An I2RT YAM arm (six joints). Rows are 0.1 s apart.
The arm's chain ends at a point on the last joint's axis. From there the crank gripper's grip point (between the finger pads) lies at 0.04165 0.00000 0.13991 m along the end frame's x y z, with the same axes.
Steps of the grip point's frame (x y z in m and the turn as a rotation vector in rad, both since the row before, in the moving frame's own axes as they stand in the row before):
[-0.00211, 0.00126, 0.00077, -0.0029, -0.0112, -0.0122]
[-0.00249, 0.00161, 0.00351, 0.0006, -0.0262, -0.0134]
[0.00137, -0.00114, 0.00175, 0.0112, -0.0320, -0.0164]
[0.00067, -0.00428, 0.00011, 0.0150, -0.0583, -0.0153]
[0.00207, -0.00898, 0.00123, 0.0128, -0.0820, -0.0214]
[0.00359, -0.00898, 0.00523, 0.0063, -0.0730, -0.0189]
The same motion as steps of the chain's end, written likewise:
[-0.00054, 0.00135, 0.00031, -0.0029, -0.0112, -0.0122]
[0.00119, 0.00223, 0.00247, 0.0006, -0.0262, -0.0134]
[0.00589, 0.00108, 0.00050, 0.0112, -0.0320, -0.0164]
[0.00891, -0.00159, -0.00206, 0.0150, -0.0583, -0.0153]
[0.01370, -0.00640, -0.00169, 0.0128, -0.0820, -0.0214]
[0.01392, -0.00740, 0.00257, 0.0063, -0.0730, -0.0189]

